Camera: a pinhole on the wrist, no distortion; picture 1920 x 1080 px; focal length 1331.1 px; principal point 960.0 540.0 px. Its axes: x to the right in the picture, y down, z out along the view. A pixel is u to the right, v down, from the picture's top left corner.
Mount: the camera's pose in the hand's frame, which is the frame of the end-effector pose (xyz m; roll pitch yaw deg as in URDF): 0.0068 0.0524 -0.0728 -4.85 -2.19 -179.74
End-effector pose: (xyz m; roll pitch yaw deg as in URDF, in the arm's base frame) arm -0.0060 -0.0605 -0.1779 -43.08 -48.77 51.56
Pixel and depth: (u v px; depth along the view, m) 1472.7 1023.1 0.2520
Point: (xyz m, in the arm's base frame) -0.1763 -0.1547 -0.1273
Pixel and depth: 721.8 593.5 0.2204
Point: -0.1165 -0.0115 -0.0786
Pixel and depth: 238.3 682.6 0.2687
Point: -0.1034 0.0239 0.0336
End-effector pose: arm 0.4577 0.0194 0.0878 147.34 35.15 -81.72
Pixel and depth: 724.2 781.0 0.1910
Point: 0.3935 0.0252 -0.0169
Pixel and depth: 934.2 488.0 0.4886
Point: 0.1874 0.1449 -0.2047
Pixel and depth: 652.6 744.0 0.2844
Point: 0.3558 0.0403 -0.1073
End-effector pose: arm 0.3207 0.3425 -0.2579 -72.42 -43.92 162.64
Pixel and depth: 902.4 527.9 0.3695
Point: 0.2526 0.0616 -0.1850
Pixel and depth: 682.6 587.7 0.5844
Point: 0.1868 -0.1123 -0.0320
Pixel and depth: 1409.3 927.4 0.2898
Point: 0.3983 0.1240 -0.2282
